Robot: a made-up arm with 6 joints.
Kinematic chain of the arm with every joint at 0, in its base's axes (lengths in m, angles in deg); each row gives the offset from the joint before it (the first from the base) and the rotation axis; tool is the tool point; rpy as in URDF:
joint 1: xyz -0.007 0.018 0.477 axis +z
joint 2: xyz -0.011 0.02 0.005 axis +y
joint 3: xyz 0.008 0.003 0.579 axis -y
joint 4: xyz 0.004 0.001 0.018 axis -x
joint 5: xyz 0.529 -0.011 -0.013 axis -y
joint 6: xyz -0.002 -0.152 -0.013 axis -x
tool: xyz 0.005 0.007 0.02 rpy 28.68 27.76 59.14
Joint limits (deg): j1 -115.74..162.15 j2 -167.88..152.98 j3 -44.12..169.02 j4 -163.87..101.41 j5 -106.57..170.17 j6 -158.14..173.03
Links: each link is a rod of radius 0.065 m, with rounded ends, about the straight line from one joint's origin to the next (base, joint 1, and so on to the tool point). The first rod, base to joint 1, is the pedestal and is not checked.
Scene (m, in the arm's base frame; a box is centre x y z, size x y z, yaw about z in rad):
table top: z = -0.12
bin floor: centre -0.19 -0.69 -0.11 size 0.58 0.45 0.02 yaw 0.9
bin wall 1: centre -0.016 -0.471 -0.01 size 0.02 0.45 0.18 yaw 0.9
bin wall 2: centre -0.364 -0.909 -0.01 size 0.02 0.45 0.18 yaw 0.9
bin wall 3: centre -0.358 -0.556 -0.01 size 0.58 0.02 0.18 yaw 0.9
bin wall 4: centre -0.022 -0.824 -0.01 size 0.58 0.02 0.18 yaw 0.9
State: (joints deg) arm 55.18 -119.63 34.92 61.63 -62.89 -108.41
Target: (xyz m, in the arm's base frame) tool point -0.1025 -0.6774 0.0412
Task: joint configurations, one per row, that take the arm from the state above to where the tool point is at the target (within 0.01 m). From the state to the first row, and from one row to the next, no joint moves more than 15 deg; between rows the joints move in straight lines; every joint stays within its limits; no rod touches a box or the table.
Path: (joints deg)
1: 56.73 -105.19 46.03 62.81 -70.17 -115.86
2: 58.27 -90.74 57.14 63.99 -77.45 -123.30
3: 59.82 -76.30 68.25 65.17 -84.73 -130.75
4: 61.36 -61.85 79.36 66.34 -92.01 -138.20
5: 62.91 -47.41 90.48 67.52 -99.29 -145.65
6: 64.45 -32.97 101.59 68.70 -106.57 -153.09
7: 67.66 -44.98 115.51 68.99 -96.51 -143.47
8: 70.87 -56.99 129.43 69.27 -86.44 -133.85
9: 74.08 -69.00 143.35 69.56 -76.38 -124.22
10: 77.29 -81.01 157.27 69.85 -66.31 -114.60

